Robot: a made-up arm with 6 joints. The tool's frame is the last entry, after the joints. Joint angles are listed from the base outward.
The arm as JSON. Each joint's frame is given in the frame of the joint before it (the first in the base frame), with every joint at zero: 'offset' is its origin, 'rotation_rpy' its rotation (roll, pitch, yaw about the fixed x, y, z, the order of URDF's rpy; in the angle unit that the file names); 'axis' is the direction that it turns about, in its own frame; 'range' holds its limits. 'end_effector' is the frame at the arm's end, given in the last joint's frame.
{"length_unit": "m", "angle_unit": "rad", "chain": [
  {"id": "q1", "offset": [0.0, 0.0, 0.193], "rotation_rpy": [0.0, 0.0, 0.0], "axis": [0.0, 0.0, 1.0], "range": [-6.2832, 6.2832]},
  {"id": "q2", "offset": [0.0, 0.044, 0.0], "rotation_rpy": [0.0, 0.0, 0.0], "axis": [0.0, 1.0, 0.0], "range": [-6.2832, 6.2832]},
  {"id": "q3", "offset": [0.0, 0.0, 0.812], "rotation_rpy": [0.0, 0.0, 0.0], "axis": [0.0, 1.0, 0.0], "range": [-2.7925, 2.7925]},
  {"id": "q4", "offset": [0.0, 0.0, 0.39], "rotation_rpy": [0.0, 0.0, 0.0], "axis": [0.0, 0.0, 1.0], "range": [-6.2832, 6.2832]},
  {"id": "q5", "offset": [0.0, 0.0, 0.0], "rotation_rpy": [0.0, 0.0, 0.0], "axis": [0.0, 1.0, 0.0], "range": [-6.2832, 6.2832]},
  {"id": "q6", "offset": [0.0, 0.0, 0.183], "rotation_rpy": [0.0, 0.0, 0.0], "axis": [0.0, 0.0, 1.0], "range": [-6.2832, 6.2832]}
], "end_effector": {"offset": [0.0, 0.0, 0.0], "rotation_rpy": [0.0, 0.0, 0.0]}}
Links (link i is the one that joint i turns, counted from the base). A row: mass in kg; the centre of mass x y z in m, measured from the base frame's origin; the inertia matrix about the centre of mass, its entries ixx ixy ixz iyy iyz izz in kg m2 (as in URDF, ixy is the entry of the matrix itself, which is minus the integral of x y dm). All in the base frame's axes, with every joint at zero. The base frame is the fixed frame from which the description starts. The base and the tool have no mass.
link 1: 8.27; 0.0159 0.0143 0.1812; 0.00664 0 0 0.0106 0 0.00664
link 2: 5.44; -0.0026 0.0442 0.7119; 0.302 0 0 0.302 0 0.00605
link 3: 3.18; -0.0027 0.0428 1.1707; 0.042 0 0 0.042 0 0.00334
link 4: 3.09; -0.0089 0.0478 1.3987; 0.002 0 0 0.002 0 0.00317
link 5: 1.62; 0.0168 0.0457 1.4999; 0.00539 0 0 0.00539 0 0.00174
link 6: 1.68; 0.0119 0.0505 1.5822; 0.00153 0 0 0.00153 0 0.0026
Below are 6 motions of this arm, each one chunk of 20 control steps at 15 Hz.
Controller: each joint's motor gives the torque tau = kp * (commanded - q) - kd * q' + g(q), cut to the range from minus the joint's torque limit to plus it. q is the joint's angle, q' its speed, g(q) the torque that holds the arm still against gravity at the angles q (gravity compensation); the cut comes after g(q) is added. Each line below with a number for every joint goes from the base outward.
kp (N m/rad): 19 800 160 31 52 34
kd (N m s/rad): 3.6 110 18 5.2 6.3 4.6
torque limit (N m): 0.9 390 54 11 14 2.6
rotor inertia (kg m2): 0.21 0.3 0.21 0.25 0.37 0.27
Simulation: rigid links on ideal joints. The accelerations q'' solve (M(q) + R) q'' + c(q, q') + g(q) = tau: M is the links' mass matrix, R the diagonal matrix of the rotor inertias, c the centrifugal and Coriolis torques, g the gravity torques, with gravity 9.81 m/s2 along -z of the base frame. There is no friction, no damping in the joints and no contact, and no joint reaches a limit. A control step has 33 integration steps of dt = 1/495 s. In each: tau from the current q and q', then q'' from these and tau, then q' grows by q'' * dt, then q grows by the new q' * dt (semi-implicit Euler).
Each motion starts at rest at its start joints. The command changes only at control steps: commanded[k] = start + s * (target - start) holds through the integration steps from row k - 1 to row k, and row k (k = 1, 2, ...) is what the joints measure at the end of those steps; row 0 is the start. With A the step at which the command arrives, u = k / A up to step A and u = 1 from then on. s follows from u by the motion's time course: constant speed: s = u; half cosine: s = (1 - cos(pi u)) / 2; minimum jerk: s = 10 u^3 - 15 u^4 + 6 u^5; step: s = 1 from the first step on.
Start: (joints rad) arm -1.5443 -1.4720 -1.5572 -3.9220 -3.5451 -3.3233
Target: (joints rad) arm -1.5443 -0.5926 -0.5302 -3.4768 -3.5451 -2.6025
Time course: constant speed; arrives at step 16
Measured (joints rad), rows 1 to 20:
1: -1.5445 -1.4643 -1.5456 -3.9162 -3.5488 -3.3147
2: -1.5450 -1.4416 -1.5126 -3.9020 -3.5556 -3.2919
3: -1.5460 -1.4044 -1.4605 -3.8819 -3.5612 -3.2574
4: -1.5471 -1.3567 -1.3954 -3.8586 -3.5631 -3.2157
5: -1.5481 -1.3025 -1.3242 -3.8337 -3.5612 -3.1705
6: -1.5489 -1.2449 -1.2515 -3.8081 -3.5571 -3.1241
7: -1.5493 -1.1862 -1.1801 -3.7819 -3.5524 -3.0777
8: -1.5493 -1.1275 -1.1110 -3.7553 -3.5484 -3.0317
9: -1.5490 -1.0697 -1.0440 -3.7282 -3.5457 -2.9861
10: -1.5483 -1.0127 -0.9788 -3.7008 -3.5442 -2.9408
11: -1.5472 -0.9567 -0.9148 -3.6731 -3.5439 -2.8957
12: -1.5458 -0.9013 -0.8515 -3.6452 -3.5443 -2.8507
13: -1.5440 -0.8463 -0.7886 -3.6172 -3.5451 -2.8058
14: -1.5419 -0.7916 -0.7257 -3.5892 -3.5460 -2.7608
15: -1.5393 -0.7368 -0.6626 -3.5612 -3.5468 -2.7158
16: -1.5363 -0.6820 -0.5994 -3.5332 -3.5476 -2.6709
17: -1.5332 -0.6326 -0.5429 -3.5108 -3.5432 -2.6344
18: -1.5307 -0.5947 -0.5026 -3.4967 -3.5330 -2.6120
19: -1.5294 -0.5705 -0.4808 -3.4888 -3.5221 -2.6010
20: -1.5295 -0.5591 -0.4746 -3.4846 -3.5152 -2.5973

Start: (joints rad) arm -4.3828 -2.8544 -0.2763 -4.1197 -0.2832 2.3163
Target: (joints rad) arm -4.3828 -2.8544 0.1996 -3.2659 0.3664 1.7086
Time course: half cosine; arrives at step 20
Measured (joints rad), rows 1 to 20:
1: -4.3827 -2.8546 -0.2755 -4.1188 -0.2823 2.3156
2: -4.3823 -2.8552 -0.2723 -4.1148 -0.2784 2.3121
3: -4.3815 -2.8561 -0.2654 -4.1051 -0.2689 2.3039
4: -4.3805 -2.8573 -0.2538 -4.0880 -0.2525 2.2897
5: -4.3794 -2.8586 -0.2373 -4.0624 -0.2286 2.2688
6: -4.3786 -2.8595 -0.2157 -4.0283 -0.1976 2.2416
7: -4.3783 -2.8601 -0.1892 -3.9861 -0.1604 2.2086
8: -4.3786 -2.8602 -0.1585 -3.9366 -0.1181 2.1707
9: -4.3795 -2.8598 -0.1242 -3.8809 -0.0719 2.1288
10: -4.3809 -2.8590 -0.0873 -3.8207 -0.0231 2.0840
11: -4.3827 -2.8578 -0.0489 -3.7573 0.0270 2.0375
12: -4.3847 -2.8564 -0.0101 -3.6924 0.0772 1.9903
13: -4.3868 -2.8549 0.0280 -3.6277 0.1264 1.9438
14: -4.3889 -2.8535 0.0643 -3.5648 0.1733 1.8989
15: -4.3906 -2.8521 0.0978 -3.5050 0.2170 1.8567
16: -4.3919 -2.8510 0.1277 -3.4500 0.2565 1.8184
17: -4.3927 -2.8501 0.1534 -3.4009 0.2907 1.7849
18: -4.3928 -2.8494 0.1741 -3.3590 0.3189 1.7570
19: -4.3922 -2.8490 0.1895 -3.3252 0.3403 1.7353
20: -4.3909 -2.8487 0.1992 -3.3004 0.3545 1.7204

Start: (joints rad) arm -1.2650 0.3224 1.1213 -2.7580 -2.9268 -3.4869
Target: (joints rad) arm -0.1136 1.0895 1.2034 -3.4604 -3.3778 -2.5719
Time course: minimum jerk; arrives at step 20
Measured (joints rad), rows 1 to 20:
1: -1.2650 0.3225 1.1212 -2.7581 -2.9270 -3.4867
2: -1.2646 0.3236 1.1205 -2.7593 -2.9282 -3.4850
3: -1.2632 0.3275 1.1187 -2.7632 -2.9323 -3.4794
4: -1.2600 0.3365 1.1161 -2.7719 -2.9412 -3.4666
5: -1.2545 0.3529 1.1132 -2.7874 -2.9561 -3.4440
6: -1.2467 0.3788 1.1112 -2.8109 -2.9775 -3.4096
7: -1.2372 0.4152 1.1108 -2.8432 -3.0050 -3.3628
8: -1.2266 0.4623 1.1127 -2.8843 -3.0377 -3.3041
9: -1.2157 0.5192 1.1171 -2.9332 -3.0744 -3.2350
10: -1.2050 0.5841 1.1240 -2.9886 -3.1137 -3.1580
11: -1.1950 0.6546 1.1334 -3.0485 -3.1543 -3.0757
12: -1.1859 0.7278 1.1446 -3.1106 -3.1946 -2.9916
13: -1.1777 0.8007 1.1574 -3.1726 -3.2332 -2.9088
14: -1.1702 0.8701 1.1710 -3.2320 -3.2687 -2.8306
15: -1.1633 0.9333 1.1847 -3.2867 -3.2997 -2.7600
16: -1.1567 0.9880 1.1976 -3.3349 -3.3253 -2.6994
17: -1.1502 1.0323 1.2089 -3.3752 -3.3451 -2.6506
18: -1.1437 1.0653 1.2177 -3.4066 -3.3588 -2.6142
19: -1.1369 1.0871 1.2234 -3.4293 -3.3671 -2.5901
20: -1.1299 1.0989 1.2253 -3.4440 -3.3712 -2.5765

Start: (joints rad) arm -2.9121 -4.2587 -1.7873 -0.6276 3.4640 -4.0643
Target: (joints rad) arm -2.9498 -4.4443 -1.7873 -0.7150 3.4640 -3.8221
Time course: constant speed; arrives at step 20
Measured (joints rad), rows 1 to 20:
1: -2.9121 -4.2603 -1.7871 -0.6284 3.4637 -4.0619
2: -2.9121 -4.2646 -1.7867 -0.6304 3.4632 -4.0557
3: -2.9121 -4.2714 -1.7864 -0.6335 3.4627 -4.0463
4: -2.9121 -4.2799 -1.7864 -0.6371 3.4627 -4.0351
5: -2.9123 -4.2893 -1.7865 -0.6412 3.4629 -4.0230
6: -2.9126 -4.2990 -1.7867 -0.6454 3.4633 -4.0106
7: -2.9130 -4.3088 -1.7869 -0.6496 3.4637 -3.9982
8: -2.9136 -4.3184 -1.7871 -0.6540 3.4640 -3.9859
9: -2.9143 -4.3278 -1.7871 -0.6583 3.4641 -3.9737
10: -2.9151 -4.3372 -1.7872 -0.6627 3.4642 -3.9616
11: -2.9161 -4.3465 -1.7872 -0.6671 3.4642 -3.9494
12: -2.9173 -4.3558 -1.7871 -0.6714 3.4642 -3.9373
13: -2.9186 -4.3650 -1.7871 -0.6758 3.4641 -3.9252
14: -2.9201 -4.3743 -1.7871 -0.6802 3.4641 -3.9131
15: -2.9218 -4.3835 -1.7871 -0.6846 3.4641 -3.9010
16: -2.9236 -4.3928 -1.7871 -0.6889 3.4641 -3.8889
17: -2.9256 -4.4021 -1.7871 -0.6933 3.4641 -3.8768
18: -2.9278 -4.4114 -1.7871 -0.6977 3.4641 -3.8647
19: -2.9300 -4.4206 -1.7871 -0.7020 3.4641 -3.8526
20: -2.9325 -4.4299 -1.7871 -0.7064 3.4641 -3.8405

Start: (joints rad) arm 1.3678 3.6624 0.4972 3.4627 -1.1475 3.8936
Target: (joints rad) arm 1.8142 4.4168 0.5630 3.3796 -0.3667 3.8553
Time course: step
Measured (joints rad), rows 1 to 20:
1: 1.3602 3.7586 0.3167 3.4531 -1.0827 3.8843
2: 1.3475 3.9748 -0.0655 3.4378 -0.8473 3.8718
3: 1.3387 4.1478 -0.2505 3.4254 -0.5550 3.8651
4: 1.3328 4.2473 -0.1794 3.4163 -0.3109 3.8622
5: 1.3293 4.3001 0.0624 3.4079 -0.1247 3.8614
6: 1.3283 4.3526 0.3078 3.3990 -0.0273 3.8602
7: 1.3300 4.4110 0.4812 3.3912 -0.0554 3.8577
8: 1.3336 4.4595 0.5976 3.3849 -0.1866 3.8548
9: 1.3378 4.4915 0.6720 3.3785 -0.3221 3.8521
10: 1.3417 4.5059 0.7093 3.3726 -0.4135 3.8501
11: 1.3452 4.5051 0.7131 3.3684 -0.4545 3.8492
12: 1.3484 4.4933 0.6913 3.3670 -0.4570 3.8495
13: 1.3516 4.4750 0.6547 3.3683 -0.4370 3.8507
14: 1.3550 4.4542 0.6142 3.3714 -0.4086 3.8523
15: 1.3588 4.4341 0.5775 3.3751 -0.3814 3.8540
16: 1.3630 4.4171 0.5492 3.3785 -0.3605 3.8554
17: 1.3675 4.4047 0.5308 3.3811 -0.3475 3.8564
18: 1.3724 4.3973 0.5219 3.3828 -0.3415 3.8570
19: 1.3777 4.3947 0.5211 3.3835 -0.3411 3.8571
20: 1.3832 4.3959 0.5262 3.3836 -0.3445 3.8570

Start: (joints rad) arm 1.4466 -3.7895 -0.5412 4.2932 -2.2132 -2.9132
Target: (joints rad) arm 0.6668 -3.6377 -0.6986 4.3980 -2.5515 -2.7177
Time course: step
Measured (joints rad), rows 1 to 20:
1: 1.4447 -3.7579 -0.6245 4.3158 -2.2612 -2.8902
2: 1.4423 -3.7200 -0.6837 4.3538 -2.3707 -2.8330
3: 1.4396 -3.6881 -0.7004 4.3813 -2.4727 -2.7779
4: 1.4357 -3.6626 -0.6966 4.3935 -2.5385 -2.7414
5: 1.4305 -3.6440 -0.6872 4.3954 -2.5684 -2.7226
6: 1.4242 -3.6320 -0.6798 4.3930 -2.5746 -2.7153
7: 1.4173 -3.6258 -0.6768 4.3901 -2.5696 -2.7140
8: 1.4101 -3.6242 -0.6780 4.3886 -2.5618 -2.7149
9: 1.4027 -3.6257 -0.6820 4.3888 -2.5554 -2.7161
10: 1.3948 -3.6288 -0.6875 4.3904 -2.5515 -2.7170
11: 1.3863 -3.6325 -0.6929 4.3928 -2.5498 -2.7175
12: 1.3770 -3.6357 -0.6973 4.3954 -2.5494 -2.7177
13: 1.3669 -3.6382 -0.7004 4.3976 -2.5496 -2.7177
14: 1.3558 -3.6397 -0.7020 4.3992 -2.5500 -2.7177
15: 1.3437 -3.6403 -0.7025 4.4000 -2.5503 -2.7176
16: 1.3307 -3.6402 -0.7020 4.4003 -2.5505 -2.7176
17: 1.3168 -3.6398 -0.7012 4.4001 -2.5506 -2.7176
18: 1.3020 -3.6391 -0.7002 4.3997 -2.5506 -2.7176
19: 1.2863 -3.6385 -0.6993 4.3992 -2.5506 -2.7176
20: 1.2698 -3.6380 -0.6986 4.3987 -2.5506 -2.7176

